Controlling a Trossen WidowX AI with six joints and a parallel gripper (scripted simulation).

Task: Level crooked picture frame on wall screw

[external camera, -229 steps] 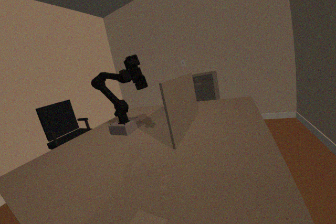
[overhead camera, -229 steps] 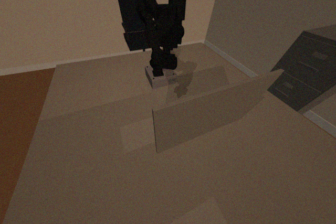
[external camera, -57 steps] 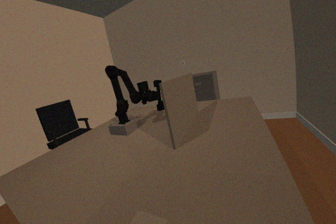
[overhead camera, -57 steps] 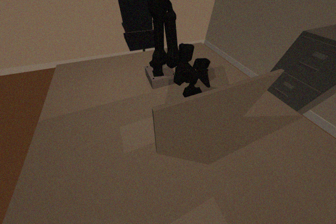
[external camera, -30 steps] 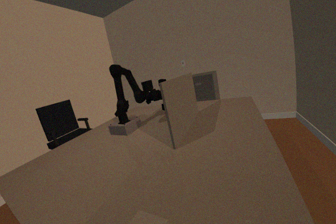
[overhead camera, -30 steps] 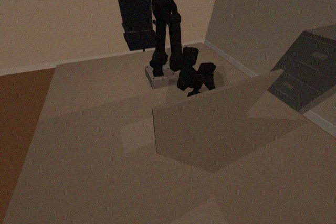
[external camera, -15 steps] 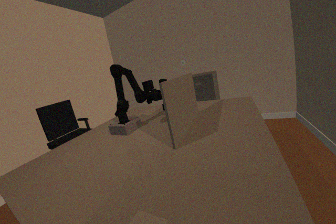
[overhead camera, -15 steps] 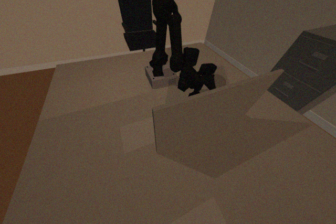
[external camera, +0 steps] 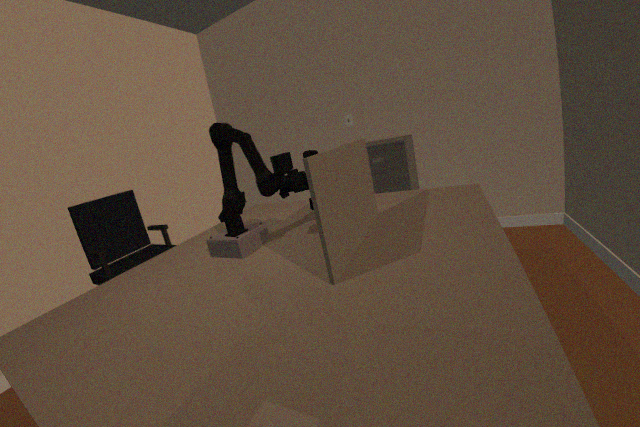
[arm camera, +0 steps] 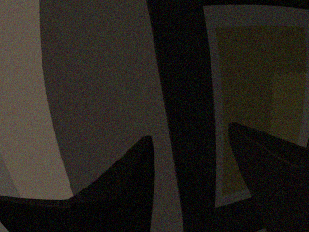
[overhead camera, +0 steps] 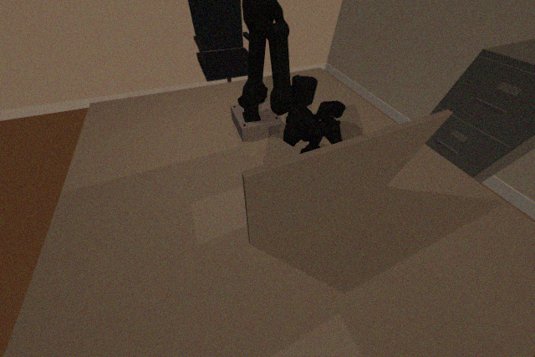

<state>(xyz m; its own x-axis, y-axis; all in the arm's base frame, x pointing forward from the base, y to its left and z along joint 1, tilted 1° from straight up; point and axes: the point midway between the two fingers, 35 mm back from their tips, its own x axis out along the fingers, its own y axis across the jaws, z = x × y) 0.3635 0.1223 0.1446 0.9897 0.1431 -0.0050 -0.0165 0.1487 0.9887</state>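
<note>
The picture frame is 1 cm ahead of my gripper tip and 5 cm below it. From my gripper tip the other things lie so: wall panel: 2 cm ahead, 1 cm to the left, 6 cm below.
</note>
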